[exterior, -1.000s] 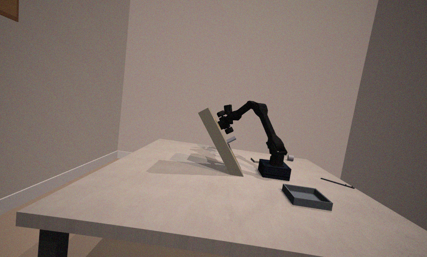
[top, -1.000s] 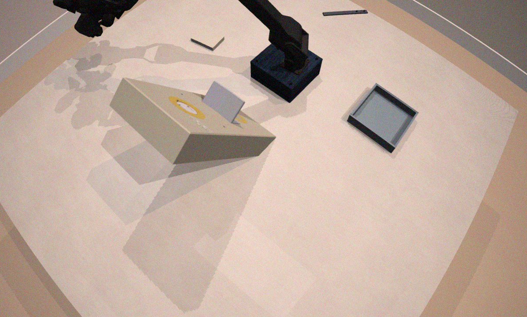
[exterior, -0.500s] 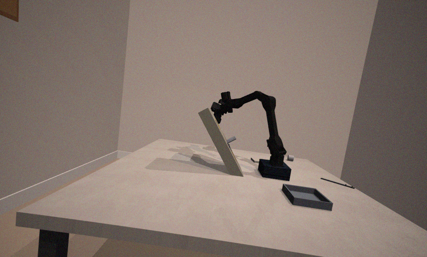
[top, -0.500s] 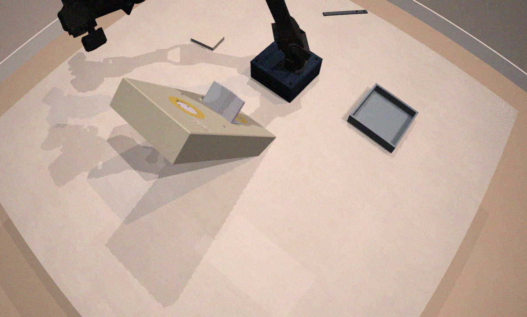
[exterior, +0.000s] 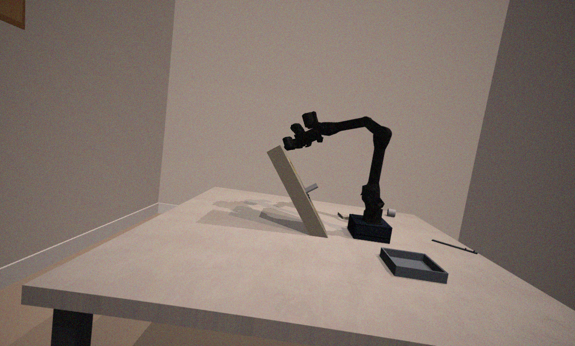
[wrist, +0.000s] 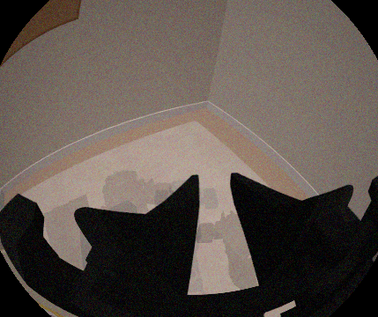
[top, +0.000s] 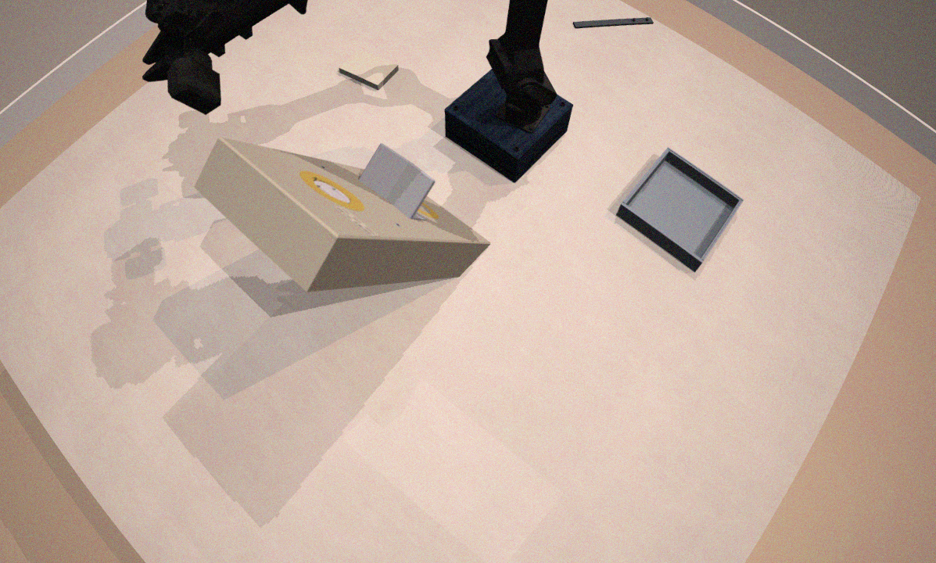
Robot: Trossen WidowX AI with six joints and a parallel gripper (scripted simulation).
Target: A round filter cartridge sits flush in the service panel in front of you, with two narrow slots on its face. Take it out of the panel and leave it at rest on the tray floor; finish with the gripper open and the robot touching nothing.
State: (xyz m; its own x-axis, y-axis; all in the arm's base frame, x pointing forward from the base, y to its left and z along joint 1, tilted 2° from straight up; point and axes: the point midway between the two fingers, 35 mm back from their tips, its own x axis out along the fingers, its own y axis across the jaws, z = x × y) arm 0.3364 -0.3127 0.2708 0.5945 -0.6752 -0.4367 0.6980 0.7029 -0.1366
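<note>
Now: gripper tip 1 cm short of the filter cartridge, 27 cm to the right of it and 8 cm above it. From my gripper tip the other things lie so: tray 38 cm behind, 62 cm to the left, 31 cm below; then service panel 4 cm behind, 28 cm to the left, 15 cm below.
</note>
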